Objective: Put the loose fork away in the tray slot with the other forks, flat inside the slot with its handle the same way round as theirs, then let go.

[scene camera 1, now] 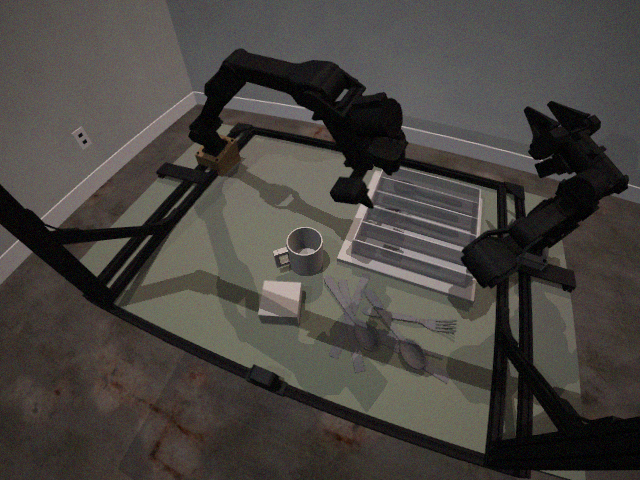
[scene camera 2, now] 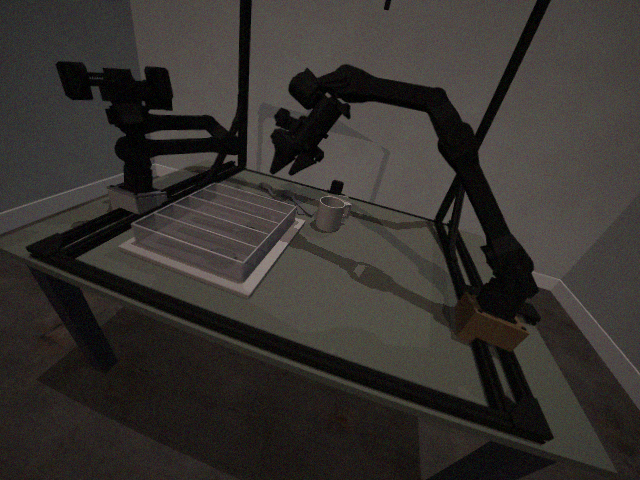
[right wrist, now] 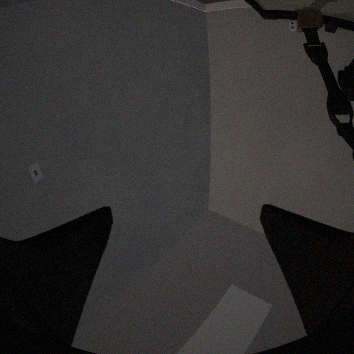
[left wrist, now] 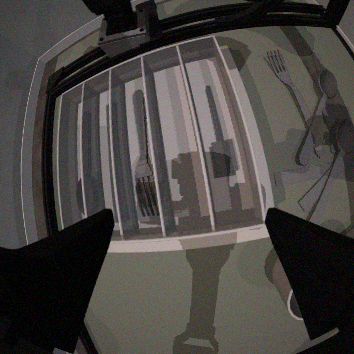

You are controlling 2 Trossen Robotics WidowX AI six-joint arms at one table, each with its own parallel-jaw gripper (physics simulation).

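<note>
The loose fork (scene camera 1: pixel 428 323) (left wrist: pixel 283 75) lies on the table beside the tray, tines toward the right in scene camera 1, its handle reaching into a pile of cutlery. The clear tray (scene camera 1: pixel 405 276) (scene camera 2: pixel 258 282) (left wrist: pixel 150 245) has several long slots. In the left wrist view, a fork (left wrist: pixel 142 162) lies in a middle slot, handle toward the top and tines toward the bottom. My left gripper (scene camera 1: pixel 369 198) (scene camera 2: pixel 281 173) (left wrist: pixel 192 217) is open and empty, above the tray's near side. My right gripper (scene camera 1: pixel 538 106) (scene camera 2: pixel 116 82) (right wrist: pixel 187 214) is open and empty, raised high, away from the cutlery.
Two spoons (scene camera 1: pixel 413 353) (scene camera 1: pixel 366 335) and other flat pieces lie crossed near the loose fork's handle. A mug (scene camera 1: pixel 305 253) (scene camera 2: pixel 329 215) stands beside the tray, near a white block (scene camera 1: pixel 280 299). Another utensil (left wrist: pixel 212 107) lies in the tray's rightmost slot. Dark frame rails border the table.
</note>
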